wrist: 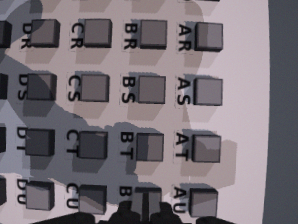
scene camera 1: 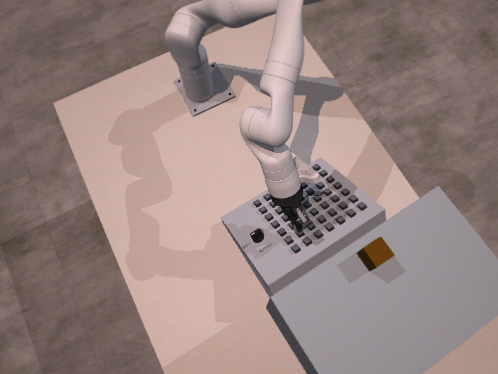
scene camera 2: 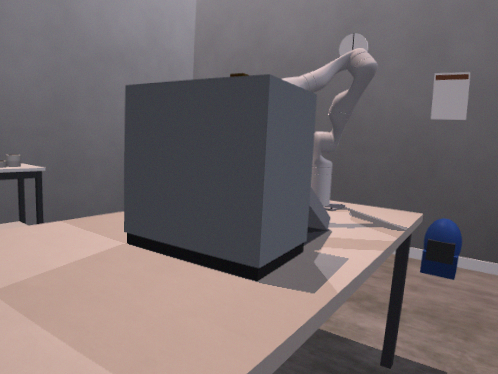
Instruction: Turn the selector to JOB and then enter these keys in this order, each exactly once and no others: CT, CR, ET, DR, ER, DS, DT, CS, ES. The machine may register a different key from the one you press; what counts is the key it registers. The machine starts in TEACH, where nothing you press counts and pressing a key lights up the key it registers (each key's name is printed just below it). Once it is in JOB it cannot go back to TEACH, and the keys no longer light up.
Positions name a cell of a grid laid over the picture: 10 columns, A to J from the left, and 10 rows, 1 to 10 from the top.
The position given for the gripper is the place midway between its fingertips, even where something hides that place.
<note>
In view: the gripper (scene camera 1: F7) and a grey box (scene camera 2: E5).
The grey box is seen too in scene camera 1 (scene camera 1: I9).
</note>
